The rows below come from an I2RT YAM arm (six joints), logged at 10 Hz.
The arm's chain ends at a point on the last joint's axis. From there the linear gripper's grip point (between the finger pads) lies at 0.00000 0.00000 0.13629 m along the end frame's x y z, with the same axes.
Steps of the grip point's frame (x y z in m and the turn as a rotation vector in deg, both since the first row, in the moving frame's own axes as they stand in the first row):
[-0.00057, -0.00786, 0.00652, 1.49, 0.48, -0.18]
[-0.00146, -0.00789, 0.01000, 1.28, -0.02, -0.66]
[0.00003, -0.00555, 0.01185, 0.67, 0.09, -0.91]
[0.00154, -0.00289, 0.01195, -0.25, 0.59, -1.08]
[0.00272, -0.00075, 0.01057, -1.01, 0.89, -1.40]
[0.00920, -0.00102, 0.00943, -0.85, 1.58, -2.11]
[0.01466, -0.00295, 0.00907, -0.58, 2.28, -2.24]
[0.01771, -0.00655, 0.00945, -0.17, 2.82, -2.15]
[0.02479, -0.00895, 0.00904, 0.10, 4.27, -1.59]
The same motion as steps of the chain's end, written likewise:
[-0.00171, -0.00431, 0.00657, 1.49, 0.48, -0.18]
[-0.00139, -0.00485, 0.01003, 1.28, -0.02, -0.66]
[-0.00017, -0.00395, 0.01186, 0.67, 0.09, -0.91]
[0.00013, -0.00347, 0.01196, -0.25, 0.59, -1.08]
[0.00057, -0.00313, 0.01061, -1.01, 0.89, -1.40]
[0.00541, -0.00297, 0.00950, -0.85, 1.58, -2.11]
[0.00921, -0.00422, 0.00918, -0.58, 2.28, -2.24]
[0.01100, -0.00683, 0.00962, -0.17, 2.82, -2.15]
[0.01465, -0.00857, 0.00942, 0.10, 4.27, -1.59]

